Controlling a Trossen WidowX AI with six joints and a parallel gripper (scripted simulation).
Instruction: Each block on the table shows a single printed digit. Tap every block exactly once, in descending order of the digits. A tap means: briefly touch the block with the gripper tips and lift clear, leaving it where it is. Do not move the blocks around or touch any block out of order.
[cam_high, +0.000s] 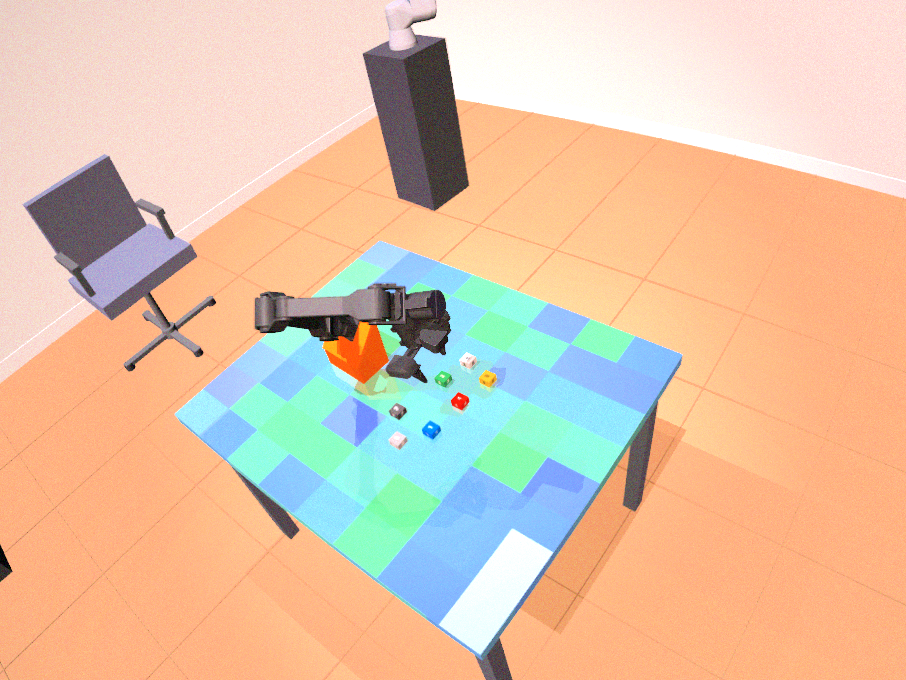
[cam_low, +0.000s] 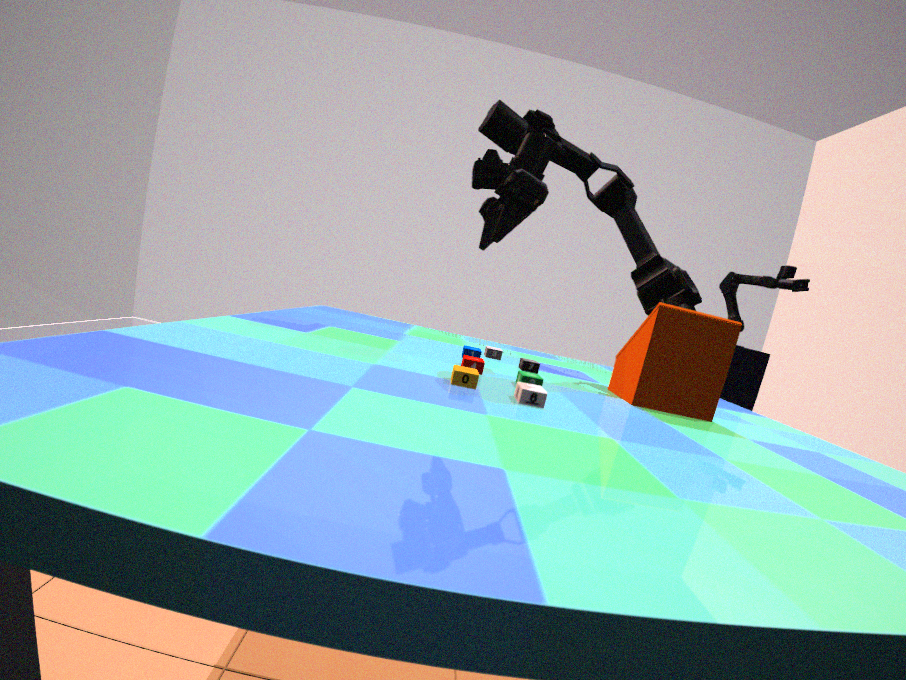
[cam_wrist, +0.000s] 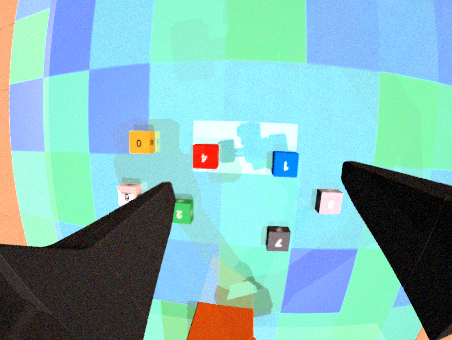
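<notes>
Right now the dark grey block is 13 cm behind my gripper tip, 5 cm to the right of it and 19 cm below it. Also, from my gripper tip: blue block 2 cm behind, 5 cm to the right, 19 cm below; green block 10 cm behind, 9 cm to the left, 19 cm below; red block 2 cm behind, 6 cm to the left, 19 cm below.
</notes>
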